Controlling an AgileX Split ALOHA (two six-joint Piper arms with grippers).
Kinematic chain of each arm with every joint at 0, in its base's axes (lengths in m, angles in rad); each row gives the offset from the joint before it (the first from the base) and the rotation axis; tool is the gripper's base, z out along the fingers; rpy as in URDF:
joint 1: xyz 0 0 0.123 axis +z
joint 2: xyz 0 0 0 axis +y
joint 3: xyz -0.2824 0 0.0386 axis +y
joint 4: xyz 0.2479 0 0.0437 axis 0.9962 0 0.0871
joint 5: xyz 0 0 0 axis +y
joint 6: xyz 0.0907 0 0.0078 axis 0.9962 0 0.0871
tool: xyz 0 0 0 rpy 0 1.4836 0
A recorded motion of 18 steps. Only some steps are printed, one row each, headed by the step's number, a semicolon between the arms.
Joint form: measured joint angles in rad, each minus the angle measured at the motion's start. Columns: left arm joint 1, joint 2, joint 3, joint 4, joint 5, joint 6; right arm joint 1, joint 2, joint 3, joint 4, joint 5, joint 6.
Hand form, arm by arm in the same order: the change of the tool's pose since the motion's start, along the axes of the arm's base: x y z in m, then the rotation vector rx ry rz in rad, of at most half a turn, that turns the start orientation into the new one. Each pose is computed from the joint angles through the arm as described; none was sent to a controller.
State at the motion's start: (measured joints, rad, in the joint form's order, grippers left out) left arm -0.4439 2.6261 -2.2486 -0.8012 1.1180 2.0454; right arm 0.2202 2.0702 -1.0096 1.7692 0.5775 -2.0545
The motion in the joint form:
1: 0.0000 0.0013 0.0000 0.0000 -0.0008 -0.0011; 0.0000 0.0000 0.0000 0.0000 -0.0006 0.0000
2: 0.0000 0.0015 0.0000 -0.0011 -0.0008 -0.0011; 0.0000 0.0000 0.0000 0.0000 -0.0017 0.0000
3: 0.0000 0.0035 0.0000 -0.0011 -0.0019 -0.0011; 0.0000 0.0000 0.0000 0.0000 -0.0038 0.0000
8: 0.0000 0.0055 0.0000 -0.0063 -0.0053 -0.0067; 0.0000 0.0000 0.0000 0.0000 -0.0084 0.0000
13: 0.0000 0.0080 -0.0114 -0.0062 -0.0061 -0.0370; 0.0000 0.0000 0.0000 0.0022 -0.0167 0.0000
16: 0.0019 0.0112 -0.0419 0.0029 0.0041 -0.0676; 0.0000 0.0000 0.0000 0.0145 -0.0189 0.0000
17: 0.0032 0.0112 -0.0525 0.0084 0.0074 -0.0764; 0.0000 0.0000 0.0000 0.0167 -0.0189 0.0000
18: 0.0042 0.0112 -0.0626 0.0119 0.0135 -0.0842; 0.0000 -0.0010 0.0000 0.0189 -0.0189 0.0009
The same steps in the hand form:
1: 0.0001 0.0000 -0.0007 0.0005 0.0014 0.0013; 0.0000 0.0000 0.0000 -0.0005 0.0000 -0.0003
2: 0.0000 -0.0001 -0.0007 -0.0003 0.0020 0.0017; 0.0001 -0.0001 -0.0001 -0.0014 0.0000 -0.0009
3: 0.0001 -0.0001 -0.0018 0.0004 0.0030 0.0024; 0.0001 -0.0003 -0.0002 -0.0032 0.0001 -0.0021
8: 0.0004 -0.0004 -0.0026 -0.0033 0.0084 0.0103; 0.0003 -0.0006 -0.0004 -0.0070 0.0001 -0.0046
13: 0.0016 -0.0010 -0.0008 -0.0054 0.0206 0.0327; 0.0006 -0.0012 -0.0008 -0.0127 0.0005 -0.0110
16: 0.0044 -0.0009 0.0051 -0.0066 0.0206 0.0471; 0.0012 -0.0013 -0.0005 -0.0078 0.0022 -0.0224
17: 0.0055 -0.0004 0.0077 -0.0057 0.0172 0.0511; 0.0013 -0.0013 -0.0005 -0.0066 0.0025 -0.0242
18: 0.0063 -0.0001 0.0102 -0.0058 0.0163 0.0526; 0.0014 -0.0013 0.0000 -0.0048 0.0024 -0.0266

